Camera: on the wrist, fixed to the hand. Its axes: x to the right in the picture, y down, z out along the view.
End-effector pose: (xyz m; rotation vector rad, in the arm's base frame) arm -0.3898 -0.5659 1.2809 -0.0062 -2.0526 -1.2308
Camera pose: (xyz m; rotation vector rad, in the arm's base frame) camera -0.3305 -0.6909 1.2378 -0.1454 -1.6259 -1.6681
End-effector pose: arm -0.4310 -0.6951 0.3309 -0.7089 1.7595 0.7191
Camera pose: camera -0.4351 -0.8328 0.3758 -1.0994 1.6879 1.1286
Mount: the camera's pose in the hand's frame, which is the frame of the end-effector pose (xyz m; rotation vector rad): -0.0255 -0.0796 -0.1184 -0.4809 0.1086 -0.0160
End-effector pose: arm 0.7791 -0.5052 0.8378 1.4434 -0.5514 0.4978
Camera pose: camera 0.8151 -0.3923 0.7544 0.9562 -0.5288 0.3944
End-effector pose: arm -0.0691 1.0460 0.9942 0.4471 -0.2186 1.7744
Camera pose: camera -0.0090 1.0881 0.8692 0.0068 -0.5469 1.6554
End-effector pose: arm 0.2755 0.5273 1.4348 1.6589 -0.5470 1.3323
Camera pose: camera 0.2681 0.6620 1.3818 1.1889 -0.7222 1.1589
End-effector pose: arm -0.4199 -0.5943 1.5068 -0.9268 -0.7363 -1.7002
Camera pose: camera -0.5187 -0.6562 1.4207 -1.1418 -0.2617 -1.9663
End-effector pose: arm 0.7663 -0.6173 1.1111 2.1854 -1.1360 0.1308
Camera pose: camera 0.8352 -0.4968 1.1528 1.7387 -0.9704 -0.0299
